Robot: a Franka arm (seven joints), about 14 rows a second.
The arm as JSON. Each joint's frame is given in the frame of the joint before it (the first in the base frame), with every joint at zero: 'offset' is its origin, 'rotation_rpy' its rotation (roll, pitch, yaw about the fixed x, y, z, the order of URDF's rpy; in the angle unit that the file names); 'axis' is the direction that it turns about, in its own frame. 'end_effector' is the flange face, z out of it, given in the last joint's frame.
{
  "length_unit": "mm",
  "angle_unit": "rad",
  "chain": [
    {
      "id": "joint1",
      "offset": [
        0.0,
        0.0,
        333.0
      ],
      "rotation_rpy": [
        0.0,
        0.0,
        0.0
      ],
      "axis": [
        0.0,
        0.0,
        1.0
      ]
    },
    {
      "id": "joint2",
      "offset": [
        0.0,
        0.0,
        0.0
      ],
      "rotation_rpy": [
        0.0,
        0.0,
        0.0
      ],
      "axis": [
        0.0,
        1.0,
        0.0
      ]
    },
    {
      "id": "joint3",
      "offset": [
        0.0,
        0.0,
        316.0
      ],
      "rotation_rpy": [
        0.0,
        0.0,
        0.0
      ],
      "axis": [
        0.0,
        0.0,
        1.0
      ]
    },
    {
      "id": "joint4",
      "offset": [
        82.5,
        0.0,
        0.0
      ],
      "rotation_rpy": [
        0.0,
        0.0,
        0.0
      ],
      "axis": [
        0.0,
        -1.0,
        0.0
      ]
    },
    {
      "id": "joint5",
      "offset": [
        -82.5,
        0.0,
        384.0
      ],
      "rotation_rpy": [
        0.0,
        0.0,
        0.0
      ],
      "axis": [
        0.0,
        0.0,
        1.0
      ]
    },
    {
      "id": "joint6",
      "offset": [
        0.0,
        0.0,
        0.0
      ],
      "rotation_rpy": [
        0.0,
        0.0,
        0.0
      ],
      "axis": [
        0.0,
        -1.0,
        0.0
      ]
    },
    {
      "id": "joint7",
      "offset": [
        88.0,
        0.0,
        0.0
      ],
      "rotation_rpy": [
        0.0,
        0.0,
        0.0
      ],
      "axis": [
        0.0,
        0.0,
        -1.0
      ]
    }
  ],
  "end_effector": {
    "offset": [
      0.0,
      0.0,
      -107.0
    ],
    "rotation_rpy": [
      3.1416,
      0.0,
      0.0
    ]
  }
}
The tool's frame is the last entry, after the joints.
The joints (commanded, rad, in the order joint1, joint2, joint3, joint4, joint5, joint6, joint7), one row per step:
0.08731, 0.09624, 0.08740, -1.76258, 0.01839, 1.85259, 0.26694
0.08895, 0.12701, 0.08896, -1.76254, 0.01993, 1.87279, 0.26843
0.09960, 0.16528, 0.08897, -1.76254, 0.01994, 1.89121, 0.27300
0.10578, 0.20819, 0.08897, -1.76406, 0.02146, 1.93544, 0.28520
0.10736, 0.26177, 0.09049, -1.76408, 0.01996, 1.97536, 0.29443
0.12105, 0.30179, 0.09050, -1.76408, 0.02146, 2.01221, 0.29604
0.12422, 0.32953, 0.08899, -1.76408, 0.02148, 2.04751, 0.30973
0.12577, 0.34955, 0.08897, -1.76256, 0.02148, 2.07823, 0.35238
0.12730, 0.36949, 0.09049, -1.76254, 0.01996, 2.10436, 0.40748
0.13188, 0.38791, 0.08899, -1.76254, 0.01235, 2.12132, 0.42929
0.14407, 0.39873, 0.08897, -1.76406, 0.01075, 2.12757, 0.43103
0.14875, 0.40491, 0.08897, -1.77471, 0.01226, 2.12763, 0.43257
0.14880, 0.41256, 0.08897, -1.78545, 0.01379, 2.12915, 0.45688
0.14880, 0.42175, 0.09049, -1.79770, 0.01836, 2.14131, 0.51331
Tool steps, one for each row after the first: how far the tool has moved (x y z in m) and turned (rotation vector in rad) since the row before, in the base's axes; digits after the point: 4 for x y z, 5 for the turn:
0.0068, 0.0027, -0.0165, 0.00231, 0.01103, 0.00067
0.0062, 0.0071, -0.0214, -0.00052, 0.02010, 0.00551
0.0089, 0.0051, -0.0231, 0.00421, 0.00133, -0.00812
0.0090, 0.0029, -0.0298, 0.00020, 0.01414, -0.00712
0.0050, 0.0095, -0.0220, 0.00367, 0.00396, 0.00980
0.0050, 0.0019, -0.0146, 0.00229, -0.00661, -0.01358
0.0042, 0.0016, -0.0095, 0.00181, -0.01002, -0.04256
0.0030, 0.0023, -0.0105, -0.00022, -0.00372, -0.05255
0.0018, 0.0020, -0.0105, -0.00652, 0.00099, -0.01529
-0.0013, 0.0077, -0.0071, -0.00187, 0.00584, 0.01109
-0.0034, 0.0025, -0.0087, -0.00217, 0.01679, 0.00266
-0.0028, -0.0004, -0.0095, -0.00369, 0.01762, -0.02477
-0.0024, 0.0007, -0.0102, -0.00193, 0.01199, -0.05769

